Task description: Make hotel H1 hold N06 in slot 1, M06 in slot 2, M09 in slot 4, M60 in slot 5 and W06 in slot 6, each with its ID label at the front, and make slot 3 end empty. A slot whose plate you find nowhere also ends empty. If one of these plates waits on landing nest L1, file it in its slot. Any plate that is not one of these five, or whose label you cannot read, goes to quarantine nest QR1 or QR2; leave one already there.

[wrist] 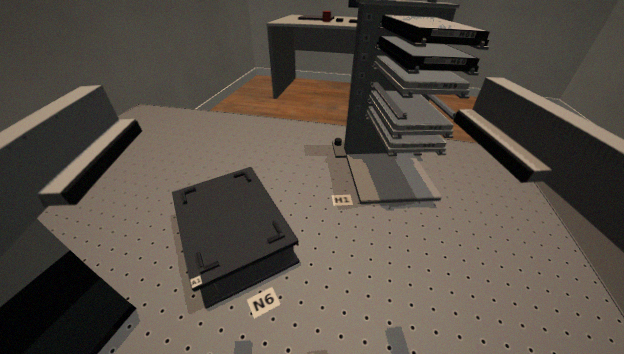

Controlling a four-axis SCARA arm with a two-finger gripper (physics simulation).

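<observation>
Hotel H1 (361, 120) stands at the back right, seen at an angle. From the bottom it holds pale plate N06 (420, 145) in slot 1 and pale plate W06 (417, 112) in slot 2. Slot 3 is empty, its rails bare. Pale plate M09 (425, 78) is in slot 4, black-sided plate M60 (425, 48) in slot 5 and black-sided plate M06 (425, 23) in slot 6. Labels face front; the lower two are blurred at this angle. My gripper (303, 100) is open and empty, its fingers wide apart at left and right. Nests L1, QR1 and QR2 do not show.
A dark raised nest (232, 222) with corner brackets and no plate stands left of H1, by the tag N6 (264, 302). A black block (70, 305) fills the lower left corner. The H1 tag (342, 200) lies beside the hotel's base. A desk (282, 60) stands behind.
</observation>
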